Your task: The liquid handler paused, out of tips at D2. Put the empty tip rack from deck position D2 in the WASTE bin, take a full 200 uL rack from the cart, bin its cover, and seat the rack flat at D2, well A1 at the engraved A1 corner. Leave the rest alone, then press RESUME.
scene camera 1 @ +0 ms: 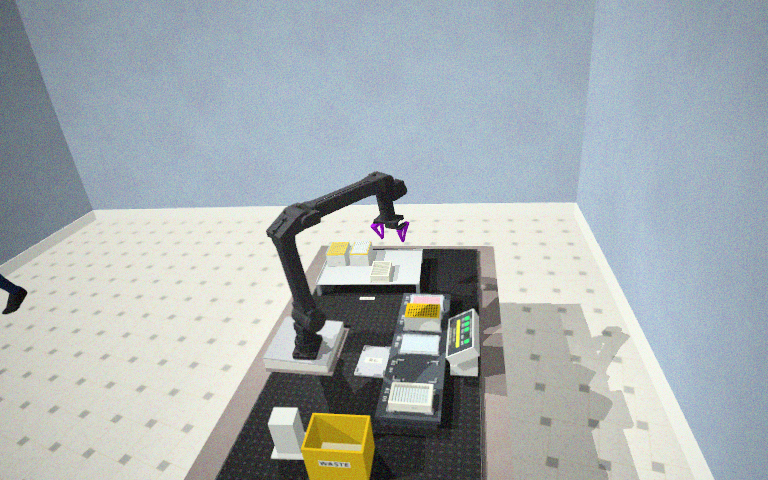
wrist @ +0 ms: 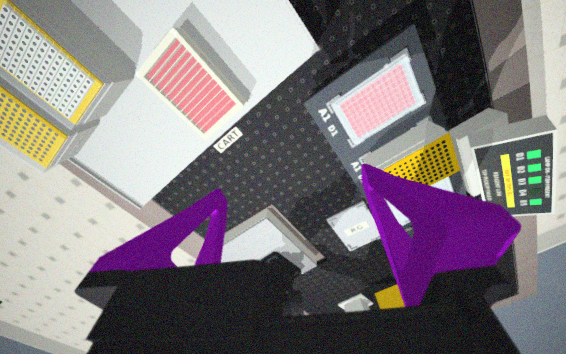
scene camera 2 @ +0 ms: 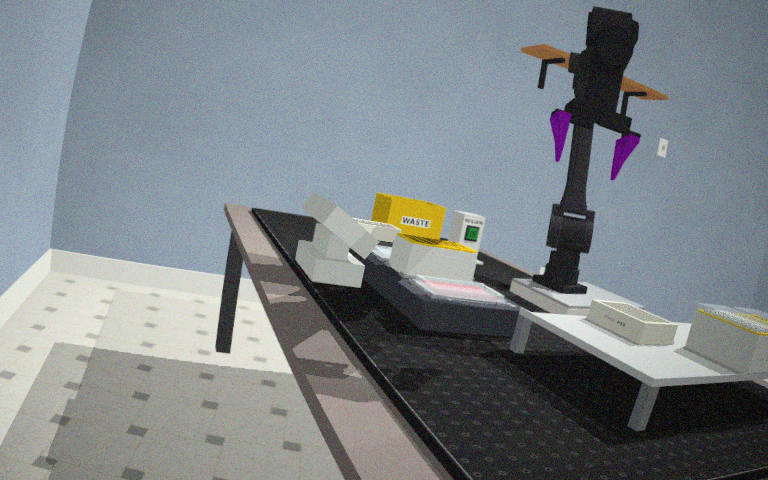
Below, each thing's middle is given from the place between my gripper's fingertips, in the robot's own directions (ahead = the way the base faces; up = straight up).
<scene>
My hand is 23 cm above the white cart shelf (scene camera 2: 658, 361), 18 cm to the right of it and 13 cm past it. Round my hand: white button box (scene camera 1: 285, 425): 73 cm to the right, 26 cm behind, 22 cm below; white rack (scene camera 1: 410, 397): 59 cm to the right, 22 cm below, 8 cm ahead; yellow WASTE bin (scene camera 1: 330, 428): 78 cm to the right, 22 cm below, 10 cm behind.
</scene>
